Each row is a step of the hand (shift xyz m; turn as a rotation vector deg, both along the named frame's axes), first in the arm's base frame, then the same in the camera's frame.
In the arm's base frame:
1: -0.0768 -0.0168 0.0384 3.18 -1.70 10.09
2: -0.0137 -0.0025 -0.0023 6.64 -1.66 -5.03
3: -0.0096 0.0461 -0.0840 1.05 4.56 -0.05
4: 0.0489 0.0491 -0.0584 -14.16 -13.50 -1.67
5: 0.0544 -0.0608 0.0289 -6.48 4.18 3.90
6: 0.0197 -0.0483 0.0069 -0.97 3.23 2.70
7: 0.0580 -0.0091 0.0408 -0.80 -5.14 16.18
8: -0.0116 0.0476 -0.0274 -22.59 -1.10 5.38
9: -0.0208 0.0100 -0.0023 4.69 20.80 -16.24
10: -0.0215 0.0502 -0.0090 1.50 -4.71 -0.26
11: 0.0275 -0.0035 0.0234 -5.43 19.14 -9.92
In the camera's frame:
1: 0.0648 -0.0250 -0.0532 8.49 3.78 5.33
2: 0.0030 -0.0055 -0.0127 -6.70 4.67 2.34
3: -0.0815 -0.0491 -0.0148 -1.12 -3.26 3.17
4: -0.0786 -0.0184 0.0412 5.46 3.56 -18.52
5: 0.0173 0.0822 0.0208 5.21 -6.77 -1.32
6: 0.0070 0.0516 -0.0075 2.33 -3.06 1.95
7: 0.0190 0.0416 0.0550 16.04 4.89 2.77
8: -0.0287 -0.0479 0.0057 12.98 -10.96 -15.87
9: 0.0035 -0.0198 -0.0116 -19.87 -15.93 8.37
10: -0.0086 -0.0543 0.0064 -0.03 4.75 -1.41
11: 0.0126 0.0193 0.0280 -10.25 -19.61 2.11

